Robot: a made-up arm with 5 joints.
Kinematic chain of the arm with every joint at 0, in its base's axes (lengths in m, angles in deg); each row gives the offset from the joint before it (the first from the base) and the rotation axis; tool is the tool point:
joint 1: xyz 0 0 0.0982 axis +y
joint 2: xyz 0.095 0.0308 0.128 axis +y
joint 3: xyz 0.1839 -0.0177 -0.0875 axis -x
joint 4: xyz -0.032 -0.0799 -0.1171 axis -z
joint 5: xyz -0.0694 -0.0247 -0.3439 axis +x
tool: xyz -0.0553 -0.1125 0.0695
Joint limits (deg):
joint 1: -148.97..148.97
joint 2: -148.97..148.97
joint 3: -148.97..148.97
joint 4: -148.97..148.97
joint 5: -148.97..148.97
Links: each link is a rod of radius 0.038 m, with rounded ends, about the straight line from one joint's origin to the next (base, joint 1, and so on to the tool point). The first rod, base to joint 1, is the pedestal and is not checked.
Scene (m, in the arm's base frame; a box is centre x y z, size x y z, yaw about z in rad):
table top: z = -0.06
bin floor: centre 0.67 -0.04 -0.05 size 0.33 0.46 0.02 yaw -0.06
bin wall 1: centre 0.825 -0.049 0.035 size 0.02 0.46 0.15 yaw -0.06
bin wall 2: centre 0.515 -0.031 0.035 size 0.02 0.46 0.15 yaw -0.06
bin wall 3: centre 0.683 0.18 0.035 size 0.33 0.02 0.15 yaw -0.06
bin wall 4: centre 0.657 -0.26 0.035 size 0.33 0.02 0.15 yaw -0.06
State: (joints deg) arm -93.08 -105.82 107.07 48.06 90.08
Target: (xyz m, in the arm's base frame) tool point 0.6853 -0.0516 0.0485
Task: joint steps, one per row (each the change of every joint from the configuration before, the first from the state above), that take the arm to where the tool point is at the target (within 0.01 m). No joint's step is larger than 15 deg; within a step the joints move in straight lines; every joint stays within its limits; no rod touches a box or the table.
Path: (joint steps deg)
1: 10.70 7.68 -14.42 2.28 1.05
2: 10.71 7.68 -14.42 2.27 1.04
3: 10.70 7.69 -14.42 2.28 1.05
4: 10.71 7.68 -14.41 2.28 1.05
5: 10.70 7.68 -14.42 2.27 1.04
6: 10.71 7.68 -14.42 2.28 1.05
7: 10.70 7.69 -14.42 2.28 1.05

